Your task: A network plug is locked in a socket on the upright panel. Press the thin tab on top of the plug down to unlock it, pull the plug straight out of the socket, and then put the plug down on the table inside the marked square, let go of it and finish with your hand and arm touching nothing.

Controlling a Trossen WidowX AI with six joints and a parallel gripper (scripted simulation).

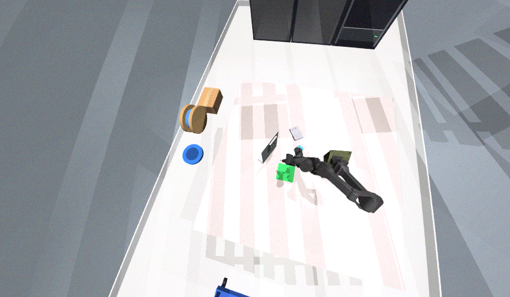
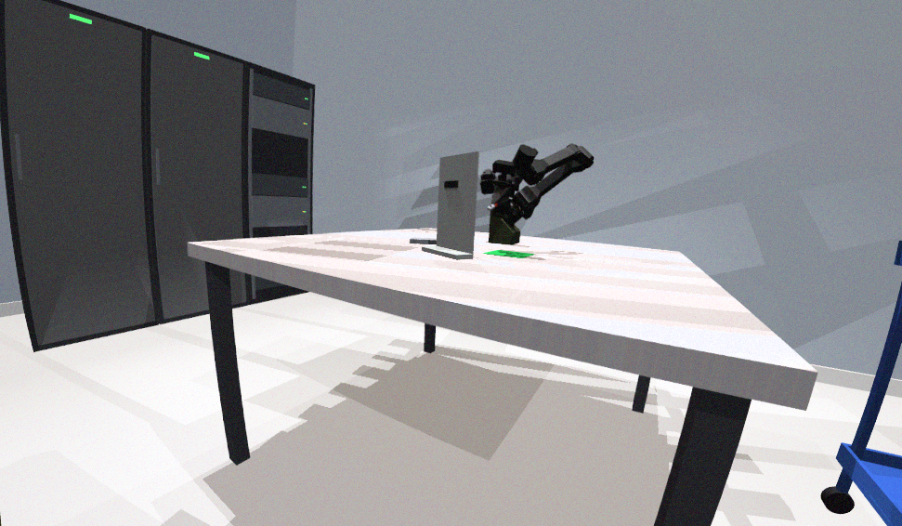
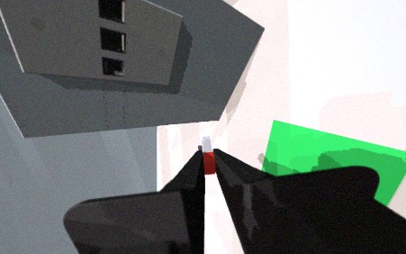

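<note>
Right now the green marked square is 4 cm behind my gripper tip, 5 cm to the left of it and 14 cm below it. Also, from my gripper tip: network plug: 1 cm ahead; grey upright panel: 9 cm ahead, 8 cm to the right, 2 cm below.
</note>
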